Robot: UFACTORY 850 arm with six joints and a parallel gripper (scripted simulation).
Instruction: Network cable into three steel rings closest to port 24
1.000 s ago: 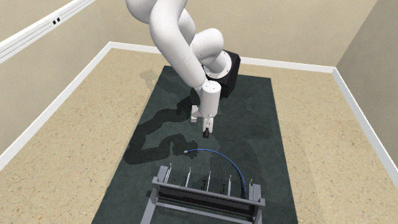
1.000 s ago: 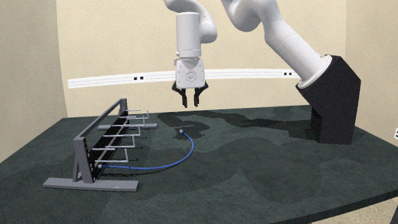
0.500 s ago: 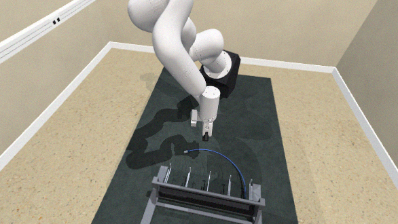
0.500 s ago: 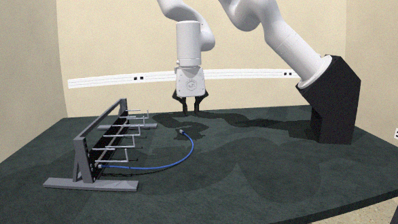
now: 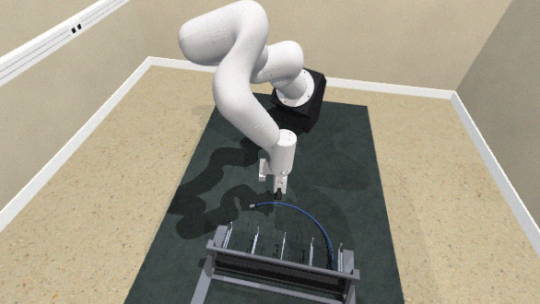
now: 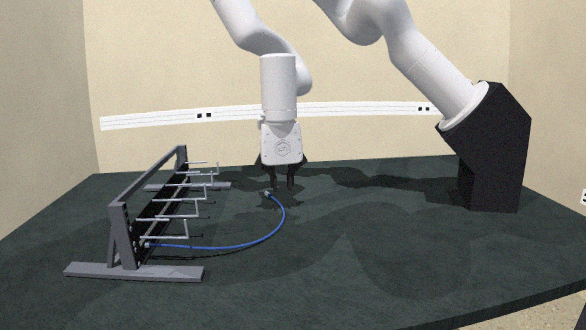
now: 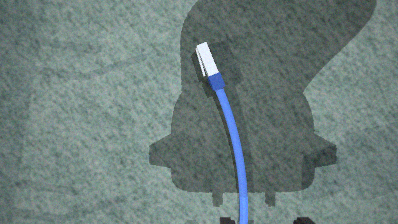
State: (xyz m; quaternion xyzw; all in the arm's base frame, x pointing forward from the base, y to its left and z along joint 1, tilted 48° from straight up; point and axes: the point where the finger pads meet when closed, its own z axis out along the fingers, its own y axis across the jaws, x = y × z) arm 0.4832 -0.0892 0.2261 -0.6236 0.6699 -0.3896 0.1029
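Now: the white plug 10 cm to the right of my hand and 7 cm below it. Round my hand: grey patch-panel rack (30 cm ahead, 7 cm to the right, 1 cm below).
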